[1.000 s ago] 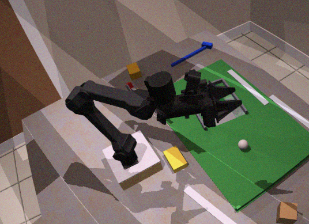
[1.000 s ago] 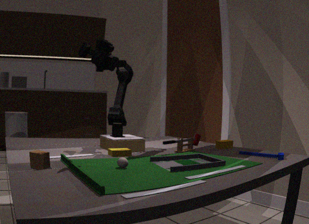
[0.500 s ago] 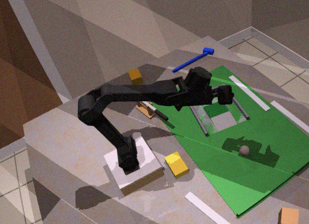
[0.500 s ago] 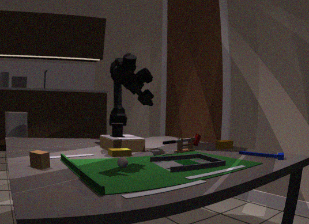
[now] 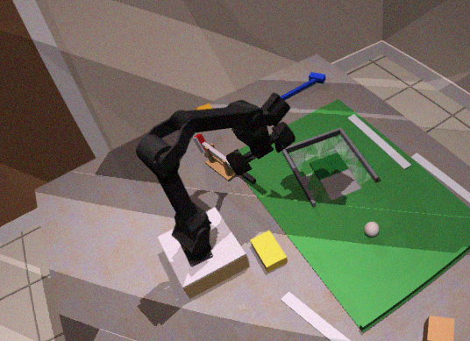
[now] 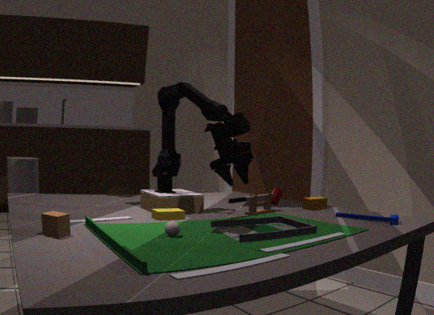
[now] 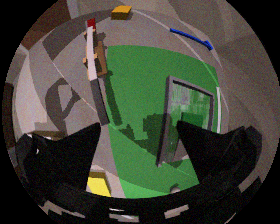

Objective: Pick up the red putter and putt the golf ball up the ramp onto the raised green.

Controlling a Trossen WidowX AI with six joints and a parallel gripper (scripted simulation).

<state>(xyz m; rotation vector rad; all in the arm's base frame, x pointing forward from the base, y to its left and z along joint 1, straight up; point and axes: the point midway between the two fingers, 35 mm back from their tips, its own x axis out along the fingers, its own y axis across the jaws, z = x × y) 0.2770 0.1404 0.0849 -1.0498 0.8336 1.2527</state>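
Right now my gripper tip is 9 cm past the red putter, 14 cm to the right of it and 6 cm above it. Round my gripper tip: green mat (20 cm ahead, 15 cm to the right, 12 cm below); then golf ball (16 cm ahead, 31 cm to the right, 10 cm below); then wooden stand (9 cm behind, 16 cm to the left, 9 cm below).
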